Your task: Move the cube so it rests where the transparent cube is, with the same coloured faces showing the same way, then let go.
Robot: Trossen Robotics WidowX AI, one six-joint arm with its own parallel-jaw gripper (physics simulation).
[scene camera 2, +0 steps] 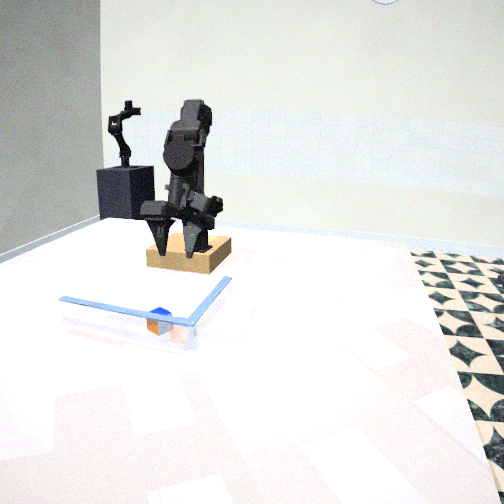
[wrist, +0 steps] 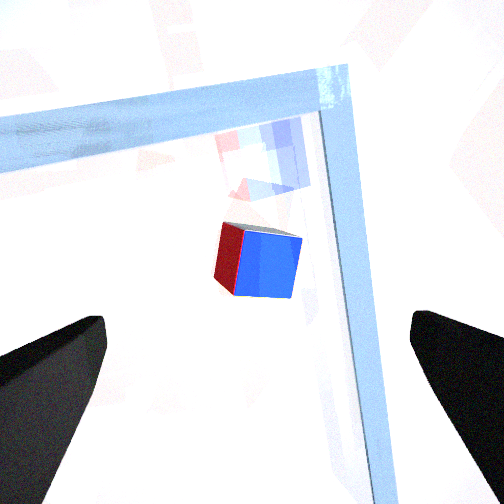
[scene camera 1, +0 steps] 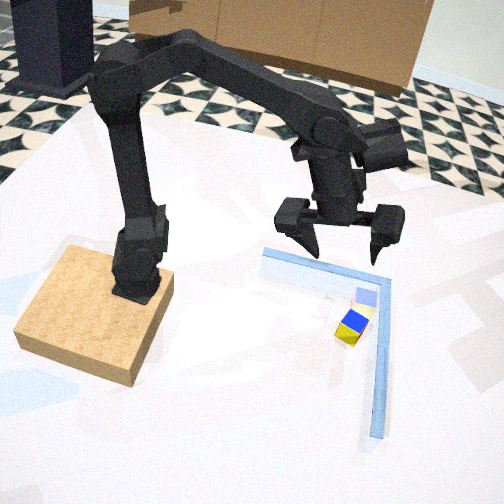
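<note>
The cube (scene camera 1: 352, 325) lies on the white table inside the corner of a pale blue L-shaped rail (scene camera 1: 379, 330). Scene camera 1 shows its blue top and yellow side. The wrist view shows the cube (wrist: 257, 260) with a blue face and a red face. The transparent cube (scene camera 1: 366, 298) sits just beyond it, tight in the rail corner, and is faint in the wrist view (wrist: 270, 160). My gripper (scene camera 1: 340, 238) is open and empty, hanging above the table a short way back from the cube. In scene camera 2 the cube (scene camera 2: 157, 319) shows blue and orange.
The arm's wooden base block (scene camera 1: 95, 312) stands at the left. The L-shaped rail (scene camera 2: 150, 310) borders the cube on two sides. A dark cabinet (scene camera 2: 125, 192) and a cardboard box (scene camera 1: 300, 30) stand beyond the table.
</note>
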